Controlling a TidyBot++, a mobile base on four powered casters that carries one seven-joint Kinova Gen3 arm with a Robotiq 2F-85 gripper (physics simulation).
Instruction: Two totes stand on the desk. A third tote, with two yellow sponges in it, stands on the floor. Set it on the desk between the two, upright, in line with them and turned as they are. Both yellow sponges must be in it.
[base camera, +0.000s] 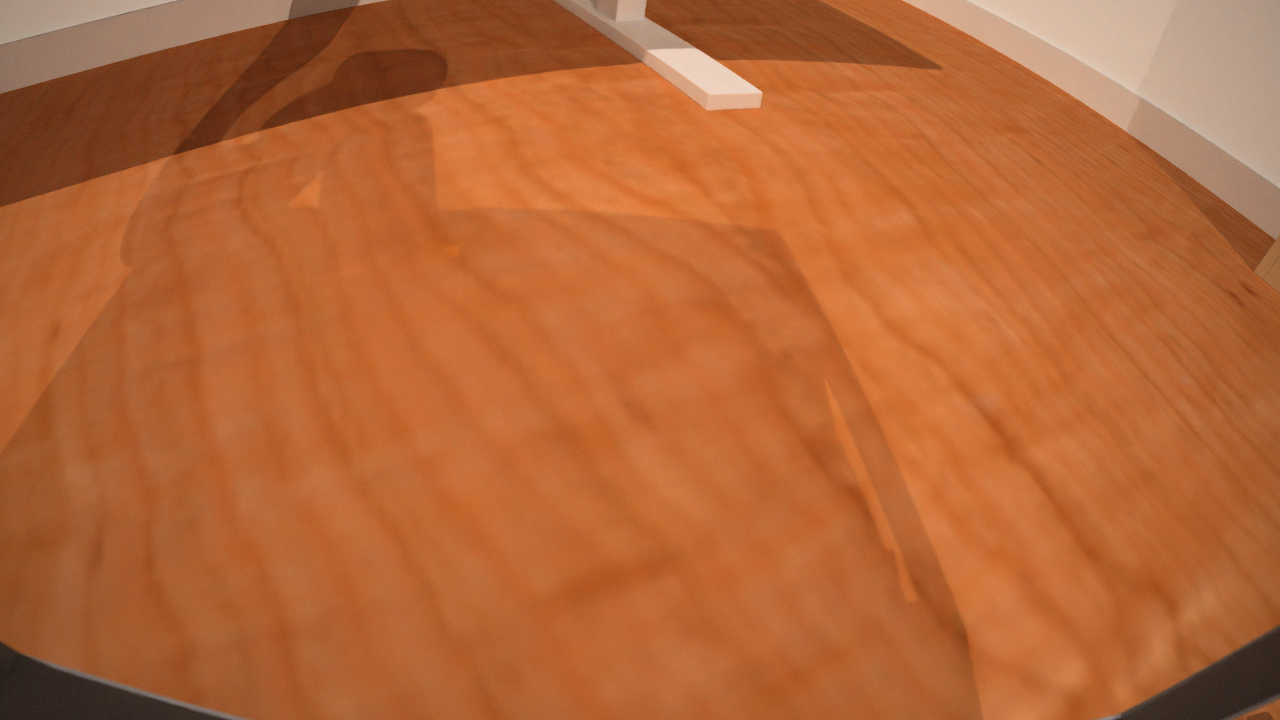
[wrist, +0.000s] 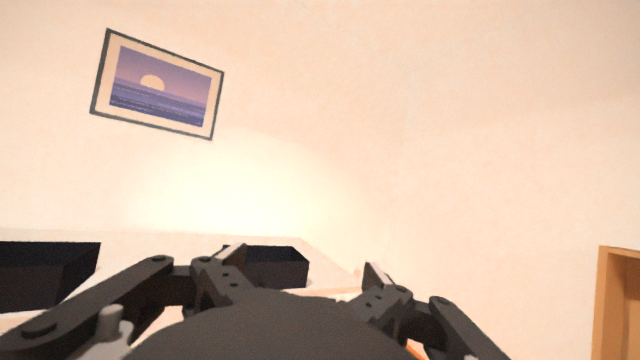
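Two dark totes stand on the pale desk (wrist: 135, 246) in the wrist view. One tote (wrist: 30, 282) is at the left edge and partly cut off. The other tote (wrist: 280, 267) is near the middle, partly hidden behind the left finger. A stretch of desk top shows between them. My gripper (wrist: 304, 265) is open, with no thing between its fingers, and points toward the wall above the desk. The third tote and the yellow sponges do not show in either view.
A white desk foot (base camera: 707, 78) stands on the wooden floor (base camera: 1029, 358) at the top of the base view. Shadows lie across the floor. A wooden shelf unit (wrist: 601, 305) stands at the right in the wrist view. A framed picture (wrist: 157, 85) hangs on the wall.
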